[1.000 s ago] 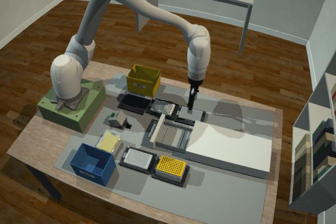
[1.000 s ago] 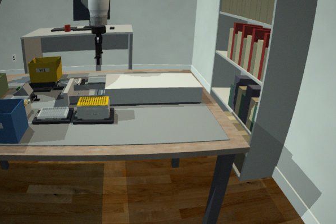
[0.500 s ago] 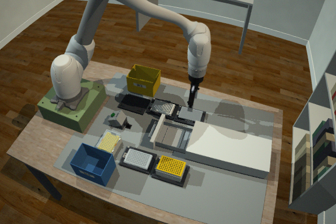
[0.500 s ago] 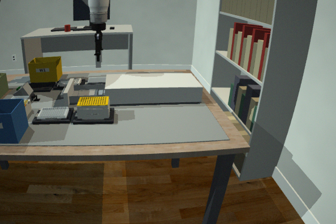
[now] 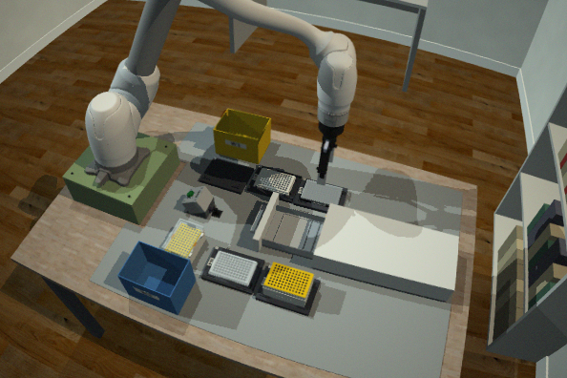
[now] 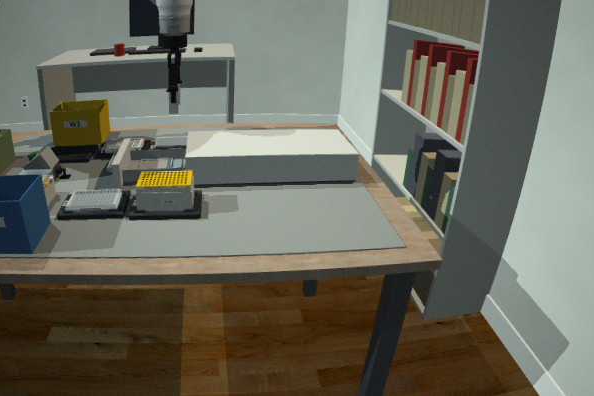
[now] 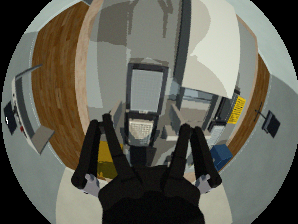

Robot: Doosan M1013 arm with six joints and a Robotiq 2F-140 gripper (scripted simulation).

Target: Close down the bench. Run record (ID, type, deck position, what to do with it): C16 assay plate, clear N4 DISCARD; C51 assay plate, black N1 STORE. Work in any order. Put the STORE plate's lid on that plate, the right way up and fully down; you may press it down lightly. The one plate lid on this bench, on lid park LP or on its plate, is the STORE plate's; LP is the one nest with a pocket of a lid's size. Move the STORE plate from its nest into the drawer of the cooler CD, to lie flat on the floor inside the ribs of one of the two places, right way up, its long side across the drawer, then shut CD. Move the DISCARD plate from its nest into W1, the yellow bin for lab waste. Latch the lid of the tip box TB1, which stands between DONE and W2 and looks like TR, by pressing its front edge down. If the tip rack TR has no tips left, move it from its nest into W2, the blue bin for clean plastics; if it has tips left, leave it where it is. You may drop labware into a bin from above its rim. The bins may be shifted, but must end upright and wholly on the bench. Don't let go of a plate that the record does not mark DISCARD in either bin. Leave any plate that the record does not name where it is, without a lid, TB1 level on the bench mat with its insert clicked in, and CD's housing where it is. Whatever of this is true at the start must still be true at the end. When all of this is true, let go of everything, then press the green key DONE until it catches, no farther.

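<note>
Right now my hand is 13 cm above the grey plate lid. From my hand the other things lie so: cooler CD: 12 cm ahead, 18 cm to the right, 12 cm below; then black plate: 13 cm below; then cooler drawer: 1 cm behind, 18 cm to the right, 13 cm below.
</note>
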